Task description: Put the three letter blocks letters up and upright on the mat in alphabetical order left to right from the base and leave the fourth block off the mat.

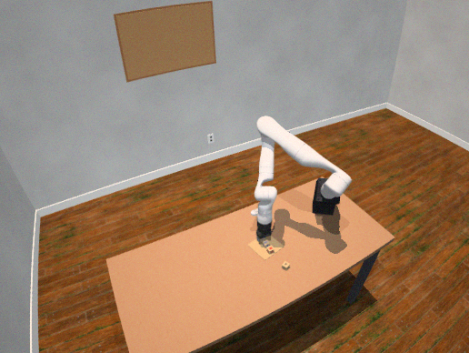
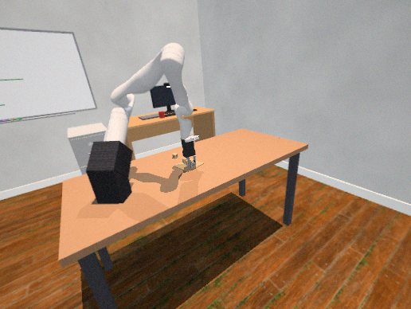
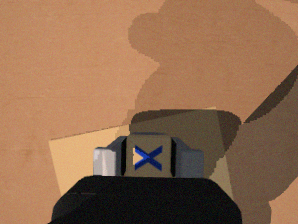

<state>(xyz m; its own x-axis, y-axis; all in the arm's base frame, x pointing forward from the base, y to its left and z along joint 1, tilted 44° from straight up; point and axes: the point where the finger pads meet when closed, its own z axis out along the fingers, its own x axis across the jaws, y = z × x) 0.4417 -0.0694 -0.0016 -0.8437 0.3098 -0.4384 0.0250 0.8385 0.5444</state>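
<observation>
My hand is 5 cm to the right of the pale square mat and 2 cm above it. The rest, counted from my hand: block 10 cm to the left, 1 cm below.
</observation>
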